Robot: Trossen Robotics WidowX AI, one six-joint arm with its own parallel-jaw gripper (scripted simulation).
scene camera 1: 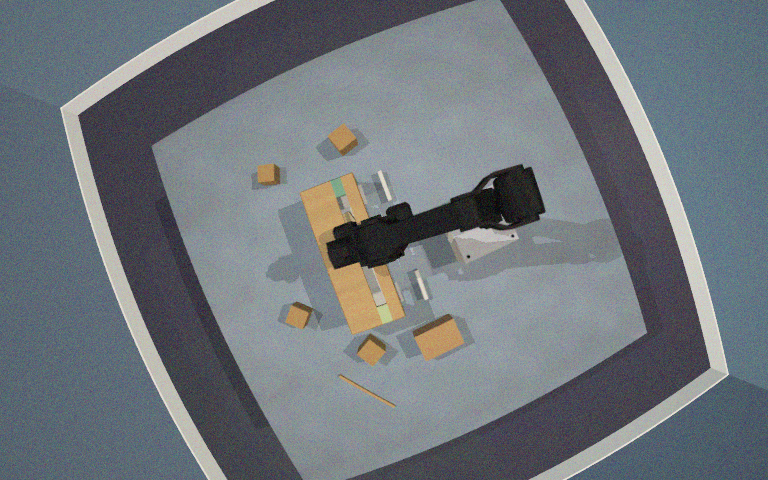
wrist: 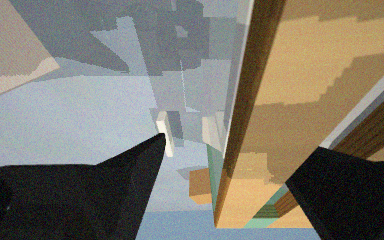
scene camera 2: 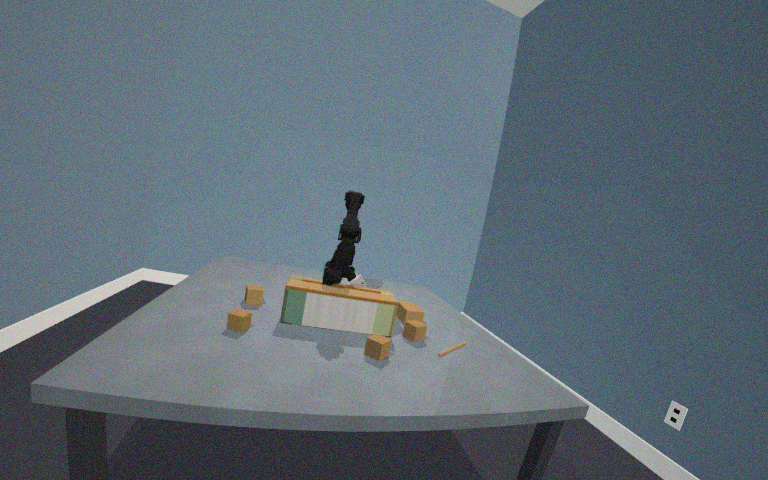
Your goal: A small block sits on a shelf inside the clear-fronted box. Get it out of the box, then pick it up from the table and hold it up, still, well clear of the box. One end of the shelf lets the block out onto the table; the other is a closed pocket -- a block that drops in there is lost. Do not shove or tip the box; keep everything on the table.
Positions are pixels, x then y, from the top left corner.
Labels:
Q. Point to a larger tan block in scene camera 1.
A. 442, 335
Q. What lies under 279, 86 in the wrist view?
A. A box.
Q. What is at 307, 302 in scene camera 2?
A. A box.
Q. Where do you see a box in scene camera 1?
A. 369, 298

